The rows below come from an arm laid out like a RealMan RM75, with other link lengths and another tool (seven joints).
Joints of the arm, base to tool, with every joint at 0 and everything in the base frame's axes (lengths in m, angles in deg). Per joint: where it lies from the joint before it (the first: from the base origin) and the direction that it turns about. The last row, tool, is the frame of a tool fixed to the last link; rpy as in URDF.
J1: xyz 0 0 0.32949 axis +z
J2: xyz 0 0 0 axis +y
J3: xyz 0 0 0.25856 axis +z
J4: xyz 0 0 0 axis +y
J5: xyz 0 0 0.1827 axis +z
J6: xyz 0 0 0 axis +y
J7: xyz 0 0 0.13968 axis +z
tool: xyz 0.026 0.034 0.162 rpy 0 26.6 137.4
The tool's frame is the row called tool.
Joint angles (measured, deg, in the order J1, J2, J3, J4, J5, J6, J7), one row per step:
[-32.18, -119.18, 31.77, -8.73, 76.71, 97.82, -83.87]
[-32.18, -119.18, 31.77, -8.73, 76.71, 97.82, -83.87]
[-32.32, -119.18, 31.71, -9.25, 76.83, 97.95, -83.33]
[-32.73, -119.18, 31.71, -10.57, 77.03, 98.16, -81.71]
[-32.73, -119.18, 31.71, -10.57, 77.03, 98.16, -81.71]
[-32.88, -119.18, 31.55, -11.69, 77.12, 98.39, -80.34]
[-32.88, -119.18, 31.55, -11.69, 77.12, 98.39, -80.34]
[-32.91, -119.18, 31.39, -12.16, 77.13, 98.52, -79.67]
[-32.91, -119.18, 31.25, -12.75, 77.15, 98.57, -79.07]
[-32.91, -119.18, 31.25, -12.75, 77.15, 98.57, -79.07]
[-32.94, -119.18, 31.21, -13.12, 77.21, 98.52, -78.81]
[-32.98, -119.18, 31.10, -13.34, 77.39, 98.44, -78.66]
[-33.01, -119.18, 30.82, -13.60, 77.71, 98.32, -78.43]
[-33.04, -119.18, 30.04, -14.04, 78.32, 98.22, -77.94]
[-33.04, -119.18, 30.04, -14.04, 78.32, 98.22, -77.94]
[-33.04, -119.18, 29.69, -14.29, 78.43, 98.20, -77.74]
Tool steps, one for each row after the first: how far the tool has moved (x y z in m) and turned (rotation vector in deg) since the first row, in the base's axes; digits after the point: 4 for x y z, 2 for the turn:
[0.0000, 0.0000, 0.0000, 0.00, 0.00, 0.00]
[0.0013, -0.0010, -0.0010, 0.03, 0.00, -0.15]
[0.0048, -0.0034, -0.0042, 0.22, 0.28, -0.58]
[0.0048, -0.0034, -0.0042, 0.22, 0.28, -0.58]
[0.0063, -0.0053, -0.0057, 0.56, 0.37, -0.65]
[0.0063, -0.0053, -0.0057, 0.56, 0.37, -0.65]
[0.0067, -0.0060, -0.0057, 0.88, 0.40, -0.62]
[0.0066, -0.0067, -0.0063, 1.01, 0.38, -0.46]
[0.0066, -0.0067, -0.0063, 1.01, 0.38, -0.46]
[0.0067, -0.0070, -0.0074, 0.91, 0.37, -0.36]
[0.0069, -0.0072, -0.0084, 0.79, 0.40, -0.34]
[0.0072, -0.0074, -0.0094, 0.71, 0.44, -0.29]
[0.0076, -0.0074, -0.0098, 0.87, 0.39, -0.17]
[0.0076, -0.0074, -0.0098, 0.87, 0.39, -0.17]
[0.0074, -0.0071, -0.0094, 1.01, 0.26, 0.01]

